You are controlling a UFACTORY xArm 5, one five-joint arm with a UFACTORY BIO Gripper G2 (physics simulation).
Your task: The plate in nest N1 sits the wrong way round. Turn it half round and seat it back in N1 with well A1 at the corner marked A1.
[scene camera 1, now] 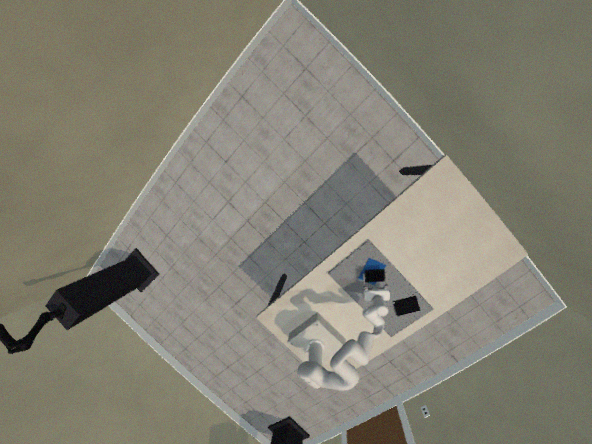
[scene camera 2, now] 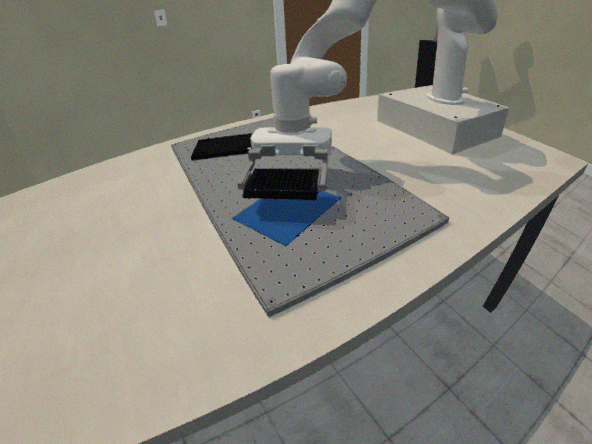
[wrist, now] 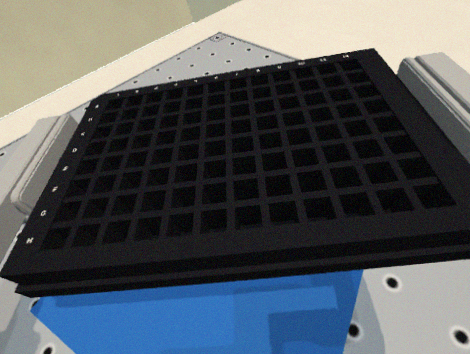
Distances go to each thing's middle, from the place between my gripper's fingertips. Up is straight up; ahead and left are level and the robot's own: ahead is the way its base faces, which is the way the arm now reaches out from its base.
Now: the flat blue square (scene camera 2: 282,220) 2 cm behind my hand, 1 cm to the right of it and 5 cm below it. Round my hand: black nest (scene camera 2: 221,146) 2 cm ahead, 37 cm to the right, 5 cm below; then black well plate (scene camera 2: 301,184) 1 cm behind, 2 cm to the right.
